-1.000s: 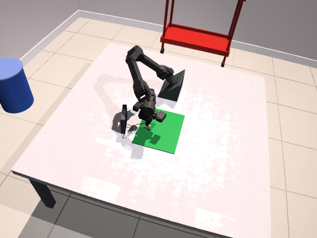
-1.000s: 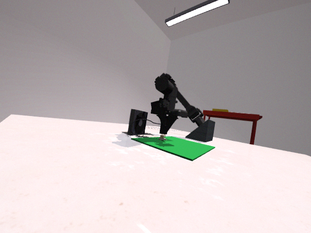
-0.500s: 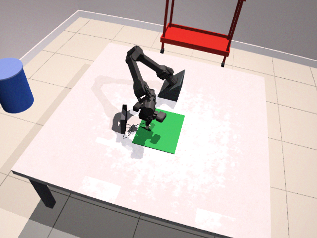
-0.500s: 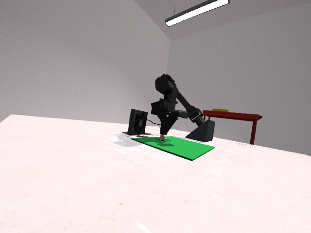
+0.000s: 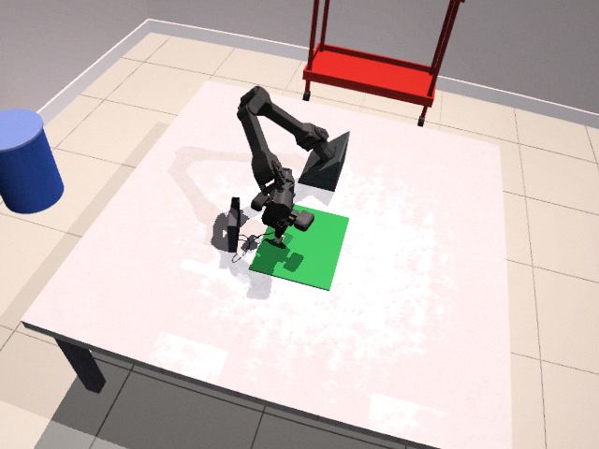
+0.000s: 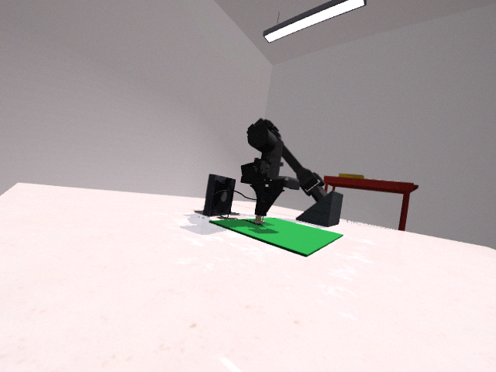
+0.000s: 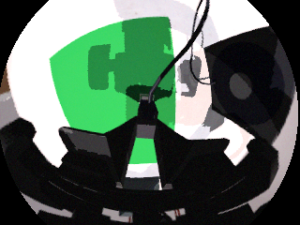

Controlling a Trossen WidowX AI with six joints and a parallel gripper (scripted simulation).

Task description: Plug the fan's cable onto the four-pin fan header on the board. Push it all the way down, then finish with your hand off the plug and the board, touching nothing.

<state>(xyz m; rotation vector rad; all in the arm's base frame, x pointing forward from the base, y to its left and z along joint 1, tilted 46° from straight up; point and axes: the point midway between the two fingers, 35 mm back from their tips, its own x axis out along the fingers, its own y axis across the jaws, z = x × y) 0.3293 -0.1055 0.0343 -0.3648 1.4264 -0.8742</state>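
Now: the four-pin header 1 cm ahead of my gripper tip and 4 cm below it. Also, from my gripper tip: black fan (3 cm ahead, 13 cm to the right, 2 cm above); then fan plug (1 cm ahead, 1 cm above); then green board (7 cm to the left, 5 cm below).
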